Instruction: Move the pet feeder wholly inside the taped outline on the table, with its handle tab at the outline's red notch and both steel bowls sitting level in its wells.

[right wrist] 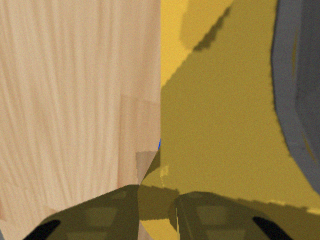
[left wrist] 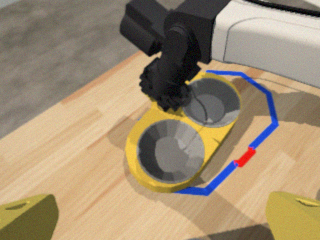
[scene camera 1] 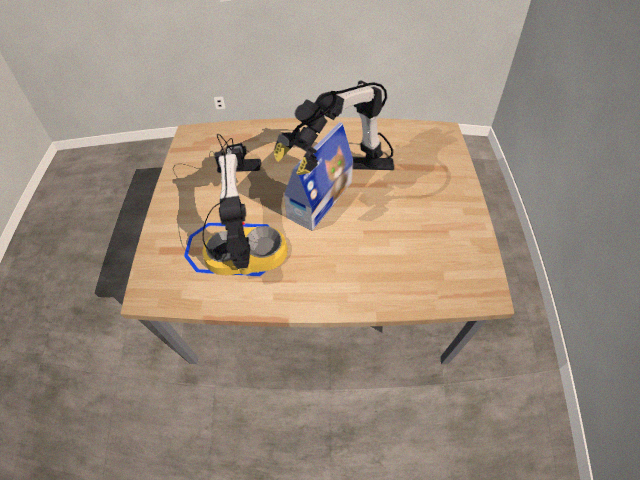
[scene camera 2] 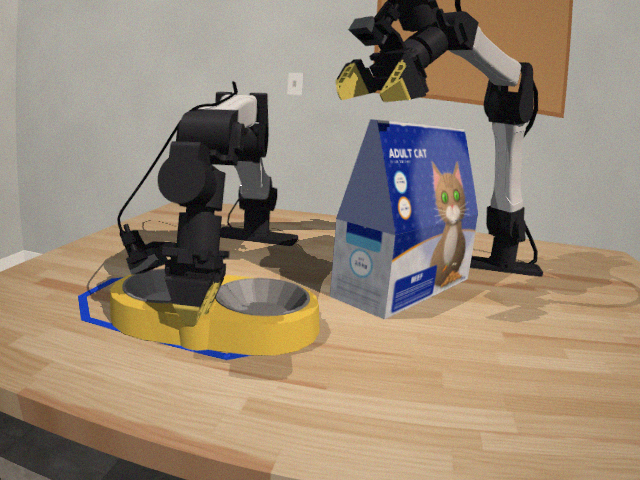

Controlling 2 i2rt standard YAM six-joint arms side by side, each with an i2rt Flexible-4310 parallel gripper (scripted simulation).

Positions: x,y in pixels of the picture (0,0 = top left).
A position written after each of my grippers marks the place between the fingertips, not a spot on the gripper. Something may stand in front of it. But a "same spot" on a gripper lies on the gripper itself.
my left gripper: left wrist 162,202; scene camera 1; scene camera 2; not seen in the right wrist view (out of frame)
yellow pet feeder: right wrist 220,134; left wrist; scene camera 1; scene camera 2 221,329
same spot on yellow pet feeder: (left wrist: pixel 212 138) = (scene camera 1: pixel 244 231)
same spot on my left gripper: (scene camera 1: pixel 309 160) = (scene camera 2: pixel 412 60)
